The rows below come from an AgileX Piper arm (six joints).
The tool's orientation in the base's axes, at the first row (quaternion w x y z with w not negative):
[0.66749, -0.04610, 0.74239, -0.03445]
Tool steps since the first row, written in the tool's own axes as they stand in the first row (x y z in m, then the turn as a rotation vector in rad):
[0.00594, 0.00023, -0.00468, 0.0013, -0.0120, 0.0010]
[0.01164, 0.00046, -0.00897, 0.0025, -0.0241, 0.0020]
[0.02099, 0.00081, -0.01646, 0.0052, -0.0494, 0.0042]
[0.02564, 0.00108, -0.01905, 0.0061, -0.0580, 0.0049]
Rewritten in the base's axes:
[-0.00528, -0.00050, -0.00540, 0.0011, -0.0121, 0.0000]
[-0.01015, -0.00097, -0.01060, 0.0023, -0.0242, 0.0000]
[-0.01858, -0.00177, -0.01907, 0.0047, -0.0496, 0.0000]
[-0.02165, -0.00206, -0.02342, 0.0055, -0.0583, 0.0000]

